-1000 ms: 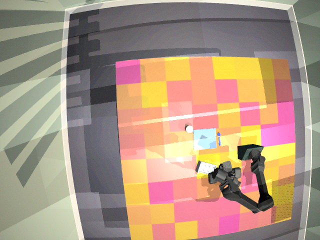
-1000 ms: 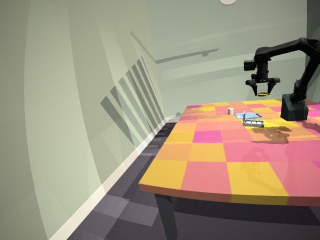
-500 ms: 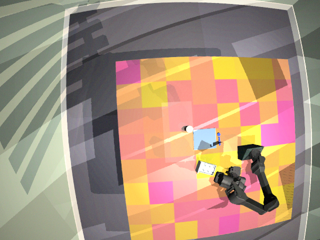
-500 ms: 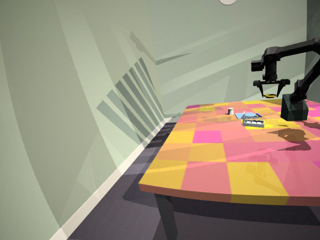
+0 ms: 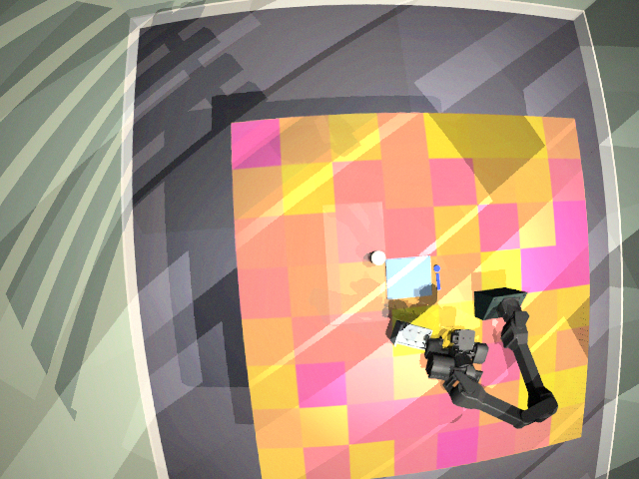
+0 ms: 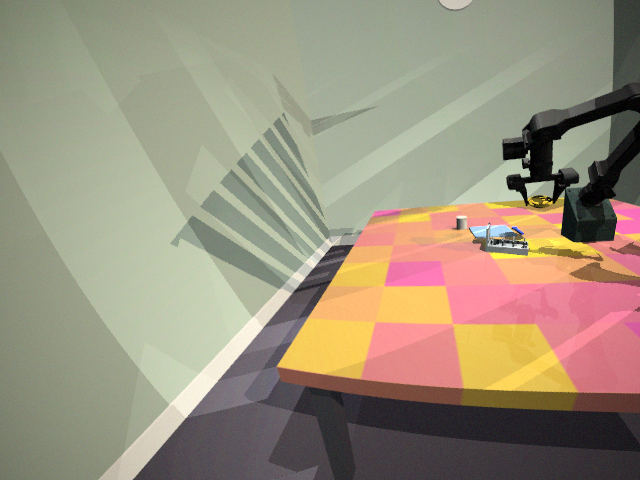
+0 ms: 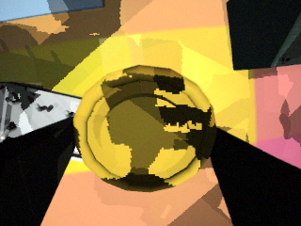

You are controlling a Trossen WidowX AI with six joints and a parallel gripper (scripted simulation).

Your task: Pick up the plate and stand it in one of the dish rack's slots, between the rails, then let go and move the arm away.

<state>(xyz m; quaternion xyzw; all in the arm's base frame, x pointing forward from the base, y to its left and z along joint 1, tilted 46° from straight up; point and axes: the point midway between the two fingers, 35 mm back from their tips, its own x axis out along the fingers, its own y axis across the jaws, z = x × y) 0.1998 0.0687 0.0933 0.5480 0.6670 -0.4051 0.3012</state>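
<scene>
The dish rack lies 10 cm ahead of my gripper tip, 2 cm to the left of it and 12 cm below it. Also, from my gripper tip: blue utensil 2 cm ahead, 18 cm to the right, 14 cm below; then cup 23 cm ahead, 23 cm to the right, 12 cm below; then yellow plate 1 cm above.
</scene>
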